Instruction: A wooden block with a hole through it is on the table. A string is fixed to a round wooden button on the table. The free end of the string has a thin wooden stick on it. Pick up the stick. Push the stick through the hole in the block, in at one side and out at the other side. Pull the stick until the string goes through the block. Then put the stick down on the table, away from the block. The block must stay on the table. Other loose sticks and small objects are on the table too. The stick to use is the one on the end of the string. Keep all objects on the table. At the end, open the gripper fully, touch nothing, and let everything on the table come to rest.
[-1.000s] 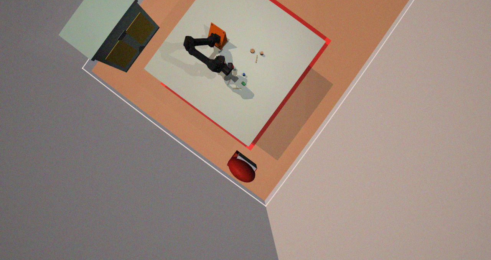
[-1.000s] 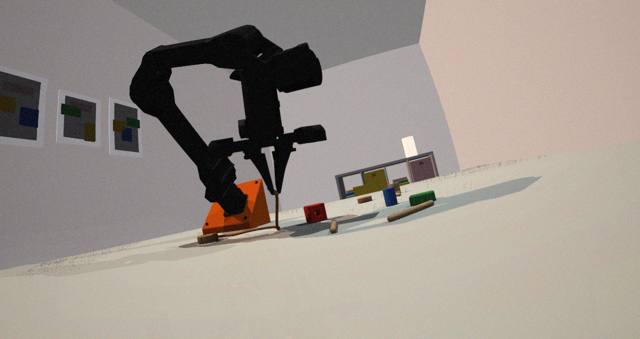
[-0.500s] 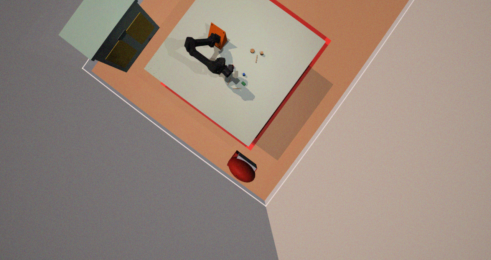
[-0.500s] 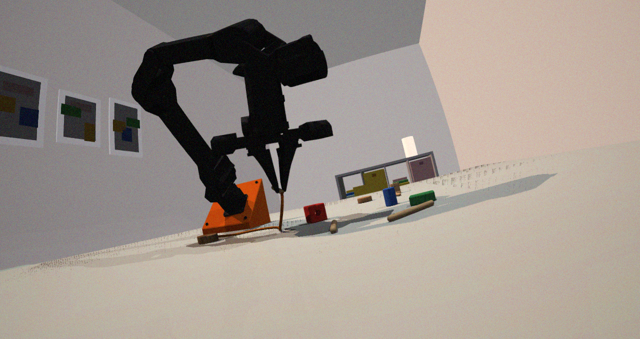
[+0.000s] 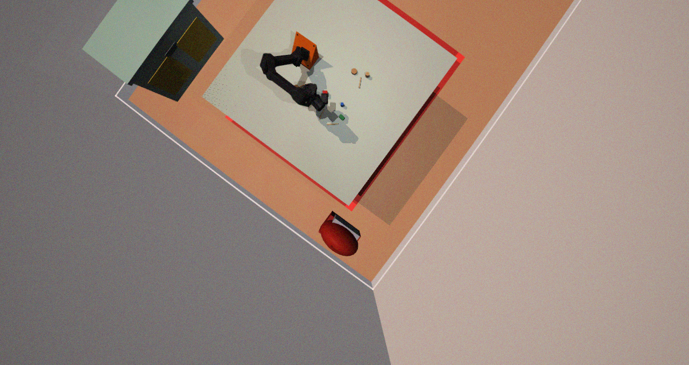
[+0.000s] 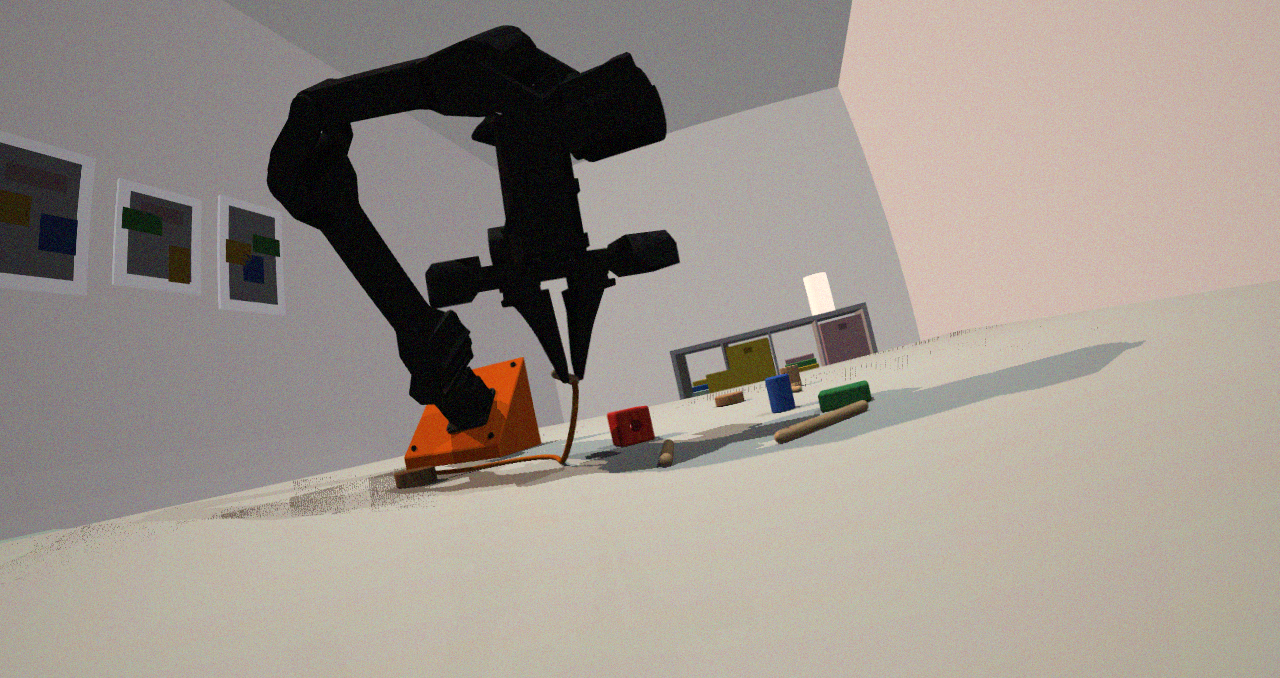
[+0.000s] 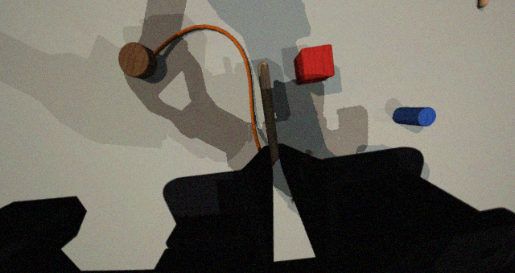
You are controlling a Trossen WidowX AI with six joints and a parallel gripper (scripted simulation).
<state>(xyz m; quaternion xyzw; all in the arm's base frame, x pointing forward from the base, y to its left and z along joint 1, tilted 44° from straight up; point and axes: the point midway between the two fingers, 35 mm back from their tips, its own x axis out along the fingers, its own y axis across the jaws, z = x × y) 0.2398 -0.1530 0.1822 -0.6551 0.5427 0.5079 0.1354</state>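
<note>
Right now the red block is 90 mm to the left of my gripper tip, 50 mm below it and 10 mm ahead of it. The rest, counted from my gripper tip: green block 200 mm ahead, 60 mm below, 20 mm to the left; round wooden button 180 mm behind, 60 mm below, 20 mm to the left; blue cylinder 150 mm ahead, 90 mm to the left, 50 mm below.
</note>
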